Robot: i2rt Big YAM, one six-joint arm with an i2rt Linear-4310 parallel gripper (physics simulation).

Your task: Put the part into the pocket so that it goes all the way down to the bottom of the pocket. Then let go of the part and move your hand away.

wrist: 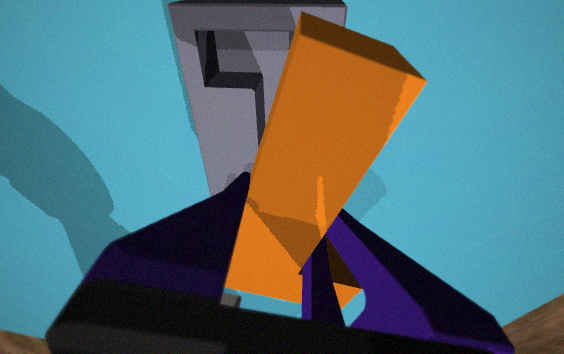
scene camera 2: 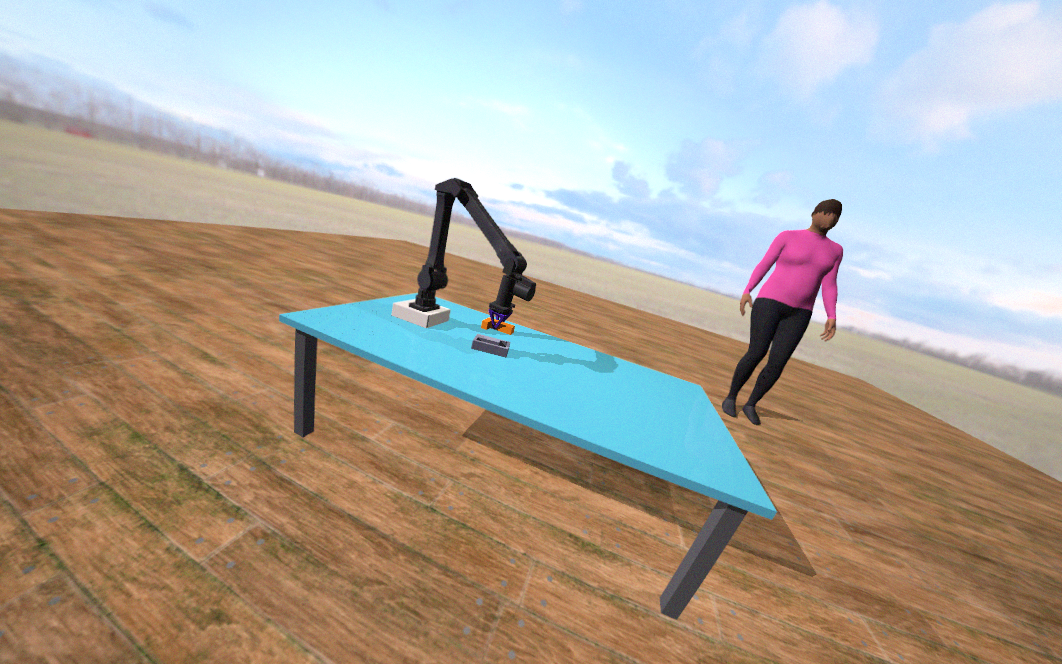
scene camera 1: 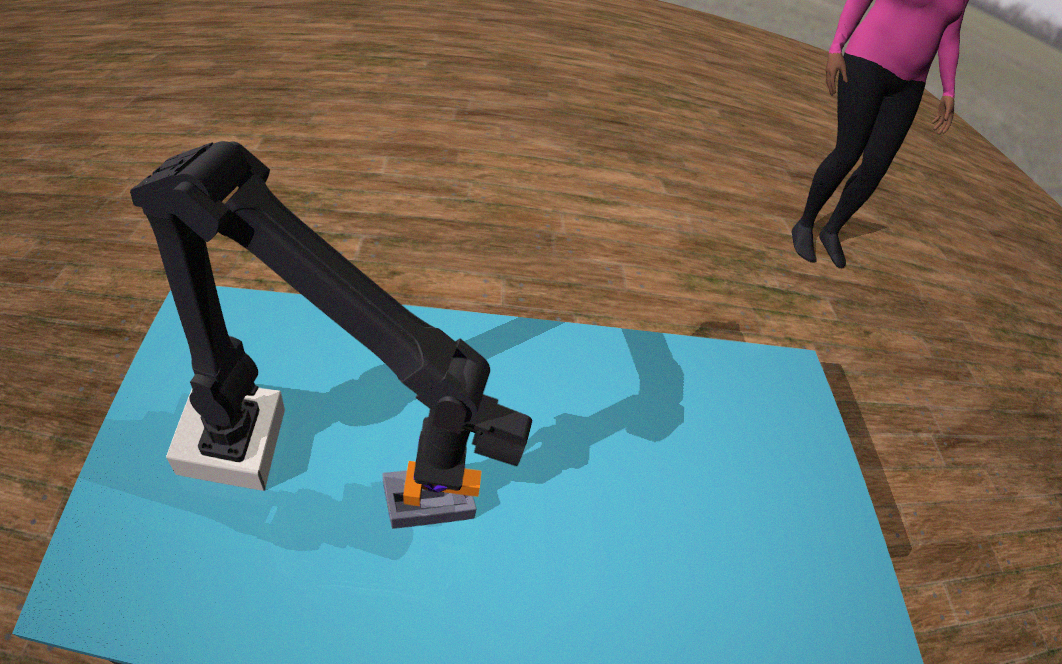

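Seen in the pictures: gripper, between the fingertips: [wrist: 279, 192] [scene camera 2: 496, 327] [scene camera 1: 434, 481]; arm's base, origin of its link: [scene camera 2: 424, 307] [scene camera 1: 230, 430].
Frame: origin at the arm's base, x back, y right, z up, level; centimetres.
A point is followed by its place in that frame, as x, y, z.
The orange part [scene camera 1: 411, 491] @(-33.6, 9.6, 6.6) [scene camera 2: 507, 328] @(-41.9, 7.7, 6.0) [wrist: 325, 125] @(-41.8, 6.0, 7.0) is a bar with a foot at one end. My gripper [scene camera 1: 436, 487] @(-36.8, 5.9, 4.2) [scene camera 2: 498, 321] @(-36.8, 5.9, 4.2) [wrist: 279, 192] @(-36.8, 5.9, 4.2) points down and is shut on the part, with purple fingers on both sides of it. The grey block with the pocket [scene camera 1: 432, 518] @(-36.9, 8.6, -3.4) [scene camera 2: 489, 348] @(-37.1, 8.5, -3.7) [wrist: 225, 125] @(-35.6, 1.8, -2.1) lies on the table. In scene camera 2 the part is held above the block. In the wrist view the part is turned relative to the pocket and covers the block's right side. Part of the stepped pocket shows to its left; the rest is hidden.
The blue table [scene camera 1: 665, 548] @(-76.9, 10.2, -5.7) [scene camera 2: 563, 399] @(-70.7, 22.1, -5.7) carries the white base block [scene camera 1: 274, 430] @(-7.3, -3.3, -2.6) [scene camera 2: 407, 312] @(2.5, 7.7, -1.9) of the arm, left of the grey block. A person in a pink top [scene camera 1: 896, 35] [scene camera 2: 806, 270] stands on the wooden floor beyond the table.
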